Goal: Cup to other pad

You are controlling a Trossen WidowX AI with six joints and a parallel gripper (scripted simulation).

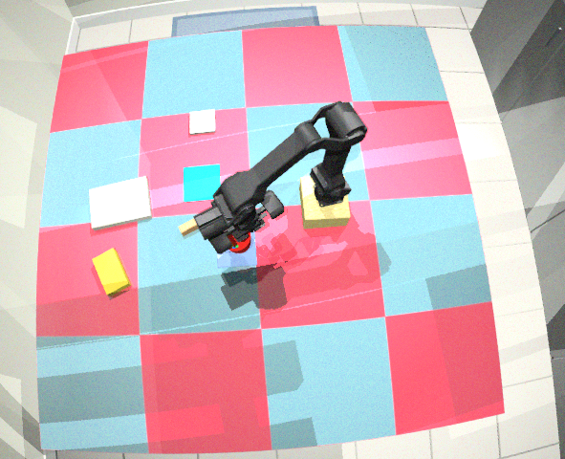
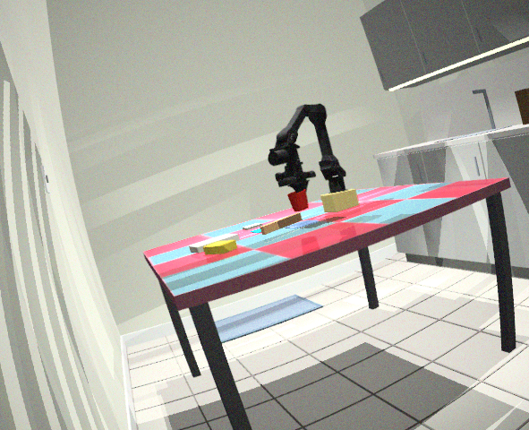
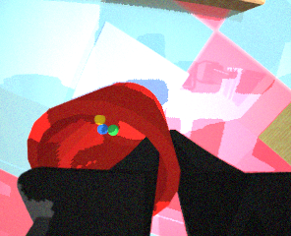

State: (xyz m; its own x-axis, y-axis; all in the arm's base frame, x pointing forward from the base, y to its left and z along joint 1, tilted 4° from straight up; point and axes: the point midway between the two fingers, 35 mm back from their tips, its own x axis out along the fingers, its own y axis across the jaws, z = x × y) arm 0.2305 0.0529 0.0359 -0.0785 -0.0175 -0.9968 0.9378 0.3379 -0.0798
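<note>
Right now my gripper tip is 60 mm short of the wooden plank, 100 mm to the left of it and 90 mm above it. Round my gripper tip: red cup: 30 mm ahead, 10 mm to the left; yellow block: 390 mm ahead, 10 mm to the right, 80 mm below; white slab: 330 mm ahead, 200 mm to the right, 80 mm below.
</note>
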